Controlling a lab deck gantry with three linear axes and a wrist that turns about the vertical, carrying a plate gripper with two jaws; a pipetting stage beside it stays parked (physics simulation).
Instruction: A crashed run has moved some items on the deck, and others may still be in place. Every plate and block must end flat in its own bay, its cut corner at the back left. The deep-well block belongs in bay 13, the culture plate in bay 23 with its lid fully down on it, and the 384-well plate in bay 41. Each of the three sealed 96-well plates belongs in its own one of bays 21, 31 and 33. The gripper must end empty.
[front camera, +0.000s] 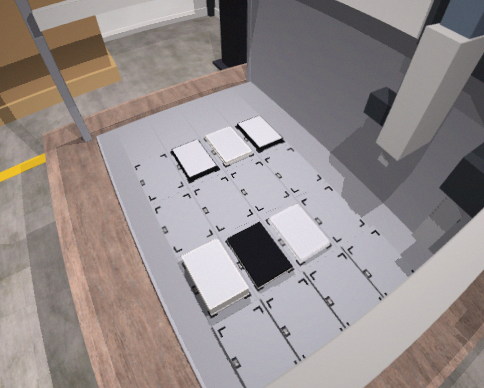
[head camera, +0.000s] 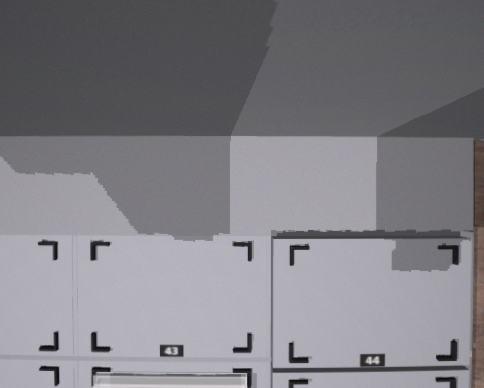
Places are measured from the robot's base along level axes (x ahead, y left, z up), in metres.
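Where they show: gripper, between the fingertips: (front camera: 436, 227); robot's base, origin of its link: (front camera: 136, 167).
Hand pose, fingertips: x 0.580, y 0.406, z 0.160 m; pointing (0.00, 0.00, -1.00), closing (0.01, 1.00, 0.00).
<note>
Each offset is from my fingertips to the top centre of the thing. "*": to the spot under its first point.
The white deep-well block @[0.188 m back, 0.362 m right, 0.118 m down] (front camera: 215, 275) sits in bay 13. A black-topped plate @[0.188 m back, 0.256 m right, 0.143 m down] (front camera: 260, 255) lies beside it in bay 23; no separate lid can be made out. A white sealed plate @[0.188 m back, 0.149 m right, 0.145 m down] (front camera: 300, 232) (head camera: 170, 381) is in bay 33, with its back edge showing in the head view. A black-edged plate with a white top @[0.516 m back, 0.256 m right, 0.145 m down] (front camera: 194, 159) is in bay 21. A white plate @[0.516 m back, 0.149 m right, 0.145 m down] (front camera: 228, 144) is in bay 31. Another black-edged plate with a white top @[0.516 m back, 0.042 m right, 0.145 m down] (front camera: 260, 131) is in bay 41. All look flat; the cut corners are too small to tell. The gripper's jaws show in neither view.
A pale grey box-shaped column (front camera: 420, 95) hangs over the back right of the deck. Bay 43 @[* 0.189 m back, 0.045 m right, 0.160 m down] (head camera: 170, 300) and bay 44 @[* 0.026 m back, 0.048 m right, 0.145 m down] (head camera: 370, 310) show black corner marks and labels. A grey back wall (head camera: 125, 65) rises behind the deck. A grey post (front camera: 60, 80) stands at the left.
</note>
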